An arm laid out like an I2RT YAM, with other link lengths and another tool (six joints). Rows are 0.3 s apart.
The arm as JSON. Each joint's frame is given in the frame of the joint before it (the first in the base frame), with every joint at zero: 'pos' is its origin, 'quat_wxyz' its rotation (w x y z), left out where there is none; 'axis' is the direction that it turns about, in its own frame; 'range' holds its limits. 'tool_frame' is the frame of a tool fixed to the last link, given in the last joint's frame.
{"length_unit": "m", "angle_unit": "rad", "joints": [
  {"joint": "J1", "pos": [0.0, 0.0, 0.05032], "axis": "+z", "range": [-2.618, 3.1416]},
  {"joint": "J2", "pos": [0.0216, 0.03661, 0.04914], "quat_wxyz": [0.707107, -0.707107, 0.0, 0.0], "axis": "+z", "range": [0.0, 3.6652]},
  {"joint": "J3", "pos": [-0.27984, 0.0, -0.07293], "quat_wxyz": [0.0, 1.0, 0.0, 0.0], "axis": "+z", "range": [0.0, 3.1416]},
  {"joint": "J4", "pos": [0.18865, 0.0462, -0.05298], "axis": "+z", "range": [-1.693, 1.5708]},
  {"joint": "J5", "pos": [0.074, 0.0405, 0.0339], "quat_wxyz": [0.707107, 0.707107, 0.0, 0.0], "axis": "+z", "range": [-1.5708, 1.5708]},
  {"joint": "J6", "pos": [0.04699, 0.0, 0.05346], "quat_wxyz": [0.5, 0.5, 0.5, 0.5], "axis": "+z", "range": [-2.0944, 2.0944]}
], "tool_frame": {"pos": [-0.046, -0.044, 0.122], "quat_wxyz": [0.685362, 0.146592, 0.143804, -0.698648]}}
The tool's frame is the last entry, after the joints.
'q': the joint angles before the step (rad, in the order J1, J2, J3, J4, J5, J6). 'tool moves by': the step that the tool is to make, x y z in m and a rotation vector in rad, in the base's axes. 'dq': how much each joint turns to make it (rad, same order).
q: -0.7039 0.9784 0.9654 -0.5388 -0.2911 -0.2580
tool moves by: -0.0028 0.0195 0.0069 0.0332 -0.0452 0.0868
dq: -0.0123 -0.0244 -0.0115 -0.0020 -0.1131 -0.0051
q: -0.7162 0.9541 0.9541 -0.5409 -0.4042 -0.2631
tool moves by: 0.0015 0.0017 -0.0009 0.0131 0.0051 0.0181
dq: -0.0032 0.0138 0.0061 -0.0073 -0.0216 -0.0060
